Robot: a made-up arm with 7 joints.
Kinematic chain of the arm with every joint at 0, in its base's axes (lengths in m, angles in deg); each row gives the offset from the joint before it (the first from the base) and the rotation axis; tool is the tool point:
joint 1: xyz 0 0.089 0 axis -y
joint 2: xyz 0 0.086 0 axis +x
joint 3: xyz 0 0 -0.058 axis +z
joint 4: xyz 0 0 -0.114 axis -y
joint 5: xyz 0 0 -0.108 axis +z
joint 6: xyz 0 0 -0.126 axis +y
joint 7: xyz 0 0 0 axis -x
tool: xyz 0 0 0
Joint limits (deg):
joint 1: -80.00..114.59
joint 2: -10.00..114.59
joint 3: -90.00..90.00
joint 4: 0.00..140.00
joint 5: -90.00..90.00
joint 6: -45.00..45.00
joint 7: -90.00..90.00
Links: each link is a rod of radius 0.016 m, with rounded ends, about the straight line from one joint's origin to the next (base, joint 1, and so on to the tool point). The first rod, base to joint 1, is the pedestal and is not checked.
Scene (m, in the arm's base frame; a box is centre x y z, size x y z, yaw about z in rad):
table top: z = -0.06
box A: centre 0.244 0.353 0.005 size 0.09 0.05 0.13 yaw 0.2
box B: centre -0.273 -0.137 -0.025 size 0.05 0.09 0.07 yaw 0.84
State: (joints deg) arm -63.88 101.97 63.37 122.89 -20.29 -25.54 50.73
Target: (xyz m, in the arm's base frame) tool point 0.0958 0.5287 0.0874
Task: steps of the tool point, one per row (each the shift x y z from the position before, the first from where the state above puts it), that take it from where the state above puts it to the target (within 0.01 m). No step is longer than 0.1 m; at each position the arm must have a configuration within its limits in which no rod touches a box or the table.
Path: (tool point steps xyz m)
1: 0.0098 0.0319 0.0712
2: -0.0207 0.0364 0.0721
3: -0.0490 0.0399 0.0593
4: -0.0693 0.0421 0.0350
5: -0.0772 0.0425 0.0043
6: 0.0476 0.0444 -0.0207
7: 0.0358 0.0413 -0.0367
8: 0.0188 0.0368 -0.0473
9: -0.0014 0.0309 -0.0505

